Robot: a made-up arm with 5 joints.
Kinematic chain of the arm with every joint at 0, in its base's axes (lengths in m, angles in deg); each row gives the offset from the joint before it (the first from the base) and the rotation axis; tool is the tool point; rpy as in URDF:
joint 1: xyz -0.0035 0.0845 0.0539 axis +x
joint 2: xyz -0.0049 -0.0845 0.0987 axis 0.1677 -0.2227 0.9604
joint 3: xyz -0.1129 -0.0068 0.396 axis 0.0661 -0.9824 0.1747
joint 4: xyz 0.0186 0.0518 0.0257 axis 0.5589 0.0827 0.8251
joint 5: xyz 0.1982 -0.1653 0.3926 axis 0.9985 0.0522 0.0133
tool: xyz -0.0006 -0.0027 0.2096 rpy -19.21 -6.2 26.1
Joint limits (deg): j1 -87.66..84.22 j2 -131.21..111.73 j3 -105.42..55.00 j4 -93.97..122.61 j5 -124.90..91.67
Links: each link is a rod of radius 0.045 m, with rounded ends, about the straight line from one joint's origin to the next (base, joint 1, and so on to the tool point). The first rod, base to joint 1, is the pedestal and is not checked.
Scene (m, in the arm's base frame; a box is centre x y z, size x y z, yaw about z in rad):
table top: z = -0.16
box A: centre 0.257 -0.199 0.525 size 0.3 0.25 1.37 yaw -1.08
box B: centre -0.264 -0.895 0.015 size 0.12 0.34 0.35 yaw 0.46
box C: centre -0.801 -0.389 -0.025 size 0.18 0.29 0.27 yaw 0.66
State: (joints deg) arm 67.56 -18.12 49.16 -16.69 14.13
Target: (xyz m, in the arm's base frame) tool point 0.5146 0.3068 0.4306
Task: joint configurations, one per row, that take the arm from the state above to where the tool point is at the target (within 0.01 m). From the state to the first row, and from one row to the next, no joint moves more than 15 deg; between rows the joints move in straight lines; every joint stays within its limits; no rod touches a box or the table.
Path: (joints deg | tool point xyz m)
1: 54.28 -11.63 43.33 -15.68 15.18 | -0.4028 -0.8938 0.5896
2: 41.01 -5.14 37.51 -14.67 16.24 | -0.3563 -0.8048 0.7680
3: 27.73 1.35 31.68 -13.67 17.29 | -0.3013 -0.6710 0.9363
4: 14.46 7.84 25.86 -12.66 18.34 | -0.2398 -0.4919 1.0805
5: 1.18 14.33 20.03 -11.65 19.39 | -0.1741 -0.2713 1.1856
6: -12.10 20.82 14.21 -10.64 20.45 | -0.1066 -0.0191 1.2374
7: -15.17 8.52 0.58 -18.32 17.49 | 0.0069 0.1662 1.2244
8: -18.25 -3.78 -13.06 -26.00 14.53 | 0.1627 0.2859 1.1658
9: -21.33 -16.08 -26.69 -33.67 11.56 | 0.3275 0.3171 1.0746
10: -24.40 -28.38 -40.32 -41.35 8.60 | 0.4616 0.2575 0.9681
11: -22.82 -16.94 -53.05 -51.65 -0.57 | 0.5402 0.2559 0.8109
12: -21.23 -5.51 -65.78 -61.95 -9.75 | 0.5616 0.2789 0.6234
13: -19.64 5.93 -78.52 -72.25 -18.93 | 0.5146 0.3067 0.4306

